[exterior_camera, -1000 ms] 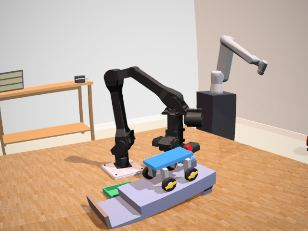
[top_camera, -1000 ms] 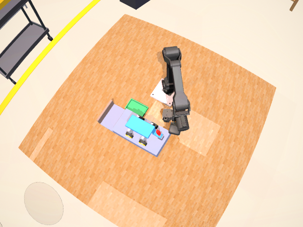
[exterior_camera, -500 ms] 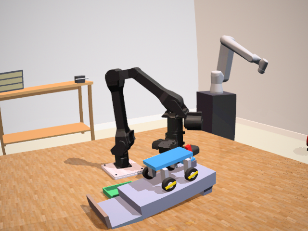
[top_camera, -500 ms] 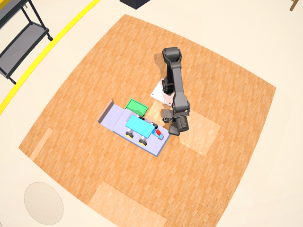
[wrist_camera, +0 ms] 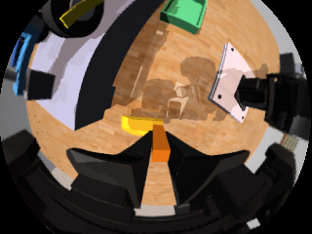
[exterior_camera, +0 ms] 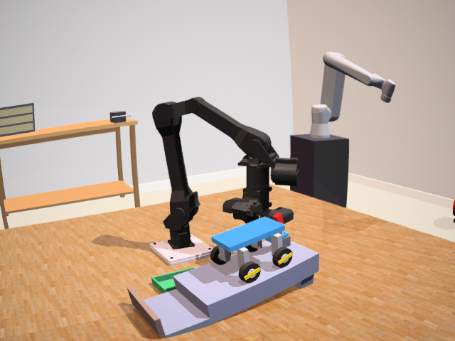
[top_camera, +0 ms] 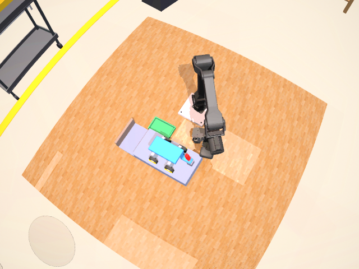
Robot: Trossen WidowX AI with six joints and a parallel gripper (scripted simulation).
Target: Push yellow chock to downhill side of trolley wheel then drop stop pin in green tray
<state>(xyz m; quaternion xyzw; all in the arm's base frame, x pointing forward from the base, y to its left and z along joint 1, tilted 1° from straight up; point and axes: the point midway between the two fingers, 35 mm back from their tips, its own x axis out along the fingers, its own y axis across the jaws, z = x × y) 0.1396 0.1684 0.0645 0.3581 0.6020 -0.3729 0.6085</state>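
Right now my gripper tip is 8 cm short of the green tray, 23 cm to the left of it and 5 cm above it. Also, from my gripper tip: red-headed stop pin 14 cm ahead, 1 cm to the right, 8 cm above; grey ramp 18 cm ahead, 10 cm to the right; yellow chock 2 cm ahead, 1 cm to the left, 1 cm below.
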